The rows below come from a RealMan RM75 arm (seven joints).
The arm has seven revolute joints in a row. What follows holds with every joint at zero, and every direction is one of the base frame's. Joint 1 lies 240.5 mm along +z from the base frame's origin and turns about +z. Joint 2 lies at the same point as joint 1 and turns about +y. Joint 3 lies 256 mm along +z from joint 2 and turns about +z. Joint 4 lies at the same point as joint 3 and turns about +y. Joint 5 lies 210 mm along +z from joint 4 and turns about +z. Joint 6 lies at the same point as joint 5 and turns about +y. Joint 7 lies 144 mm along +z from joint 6 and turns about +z. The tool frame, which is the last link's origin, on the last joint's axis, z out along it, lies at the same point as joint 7; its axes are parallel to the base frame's.
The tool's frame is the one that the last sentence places.
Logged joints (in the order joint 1, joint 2, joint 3, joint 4, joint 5, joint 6, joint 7), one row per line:
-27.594, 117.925, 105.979, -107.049, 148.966, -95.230, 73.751
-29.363, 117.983, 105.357, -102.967, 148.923, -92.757, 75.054
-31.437, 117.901, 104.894, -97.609, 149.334, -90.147, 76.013
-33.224, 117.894, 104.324, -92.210, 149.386, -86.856, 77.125
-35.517, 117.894, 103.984, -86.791, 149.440, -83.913, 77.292
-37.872, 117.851, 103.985, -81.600, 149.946, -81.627, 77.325
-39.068, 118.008, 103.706, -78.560, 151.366, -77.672, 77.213
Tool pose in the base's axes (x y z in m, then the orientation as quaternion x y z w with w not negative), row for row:
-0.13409, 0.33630, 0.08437, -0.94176, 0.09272, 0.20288, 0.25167
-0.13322, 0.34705, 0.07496, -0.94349, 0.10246, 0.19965, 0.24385
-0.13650, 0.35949, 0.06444, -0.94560, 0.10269, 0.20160, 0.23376
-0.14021, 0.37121, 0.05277, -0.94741, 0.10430, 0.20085, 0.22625
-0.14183, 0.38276, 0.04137, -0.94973, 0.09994, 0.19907, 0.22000
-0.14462, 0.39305, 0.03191, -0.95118, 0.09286, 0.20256, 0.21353
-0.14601, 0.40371, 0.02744, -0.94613, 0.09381, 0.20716, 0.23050
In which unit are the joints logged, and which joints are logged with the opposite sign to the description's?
The joints are logged in degrees. Opposite sign: joint 2, joint 3.
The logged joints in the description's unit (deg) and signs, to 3 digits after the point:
-27.594, -117.925, -105.979, -107.049, 148.966, -95.230, 73.751
-29.363, -117.983, -105.357, -102.967, 148.923, -92.757, 75.054
-31.437, -117.901, -104.894, -97.609, 149.334, -90.147, 76.013
-33.224, -117.894, -104.324, -92.210, 149.386, -86.856, 77.125
-35.517, -117.894, -103.984, -86.791, 149.440, -83.913, 77.292
-37.872, -117.851, -103.985, -81.600, 149.946, -81.627, 77.325
-39.068, -118.008, -103.706, -78.560, 151.366, -77.672, 77.213

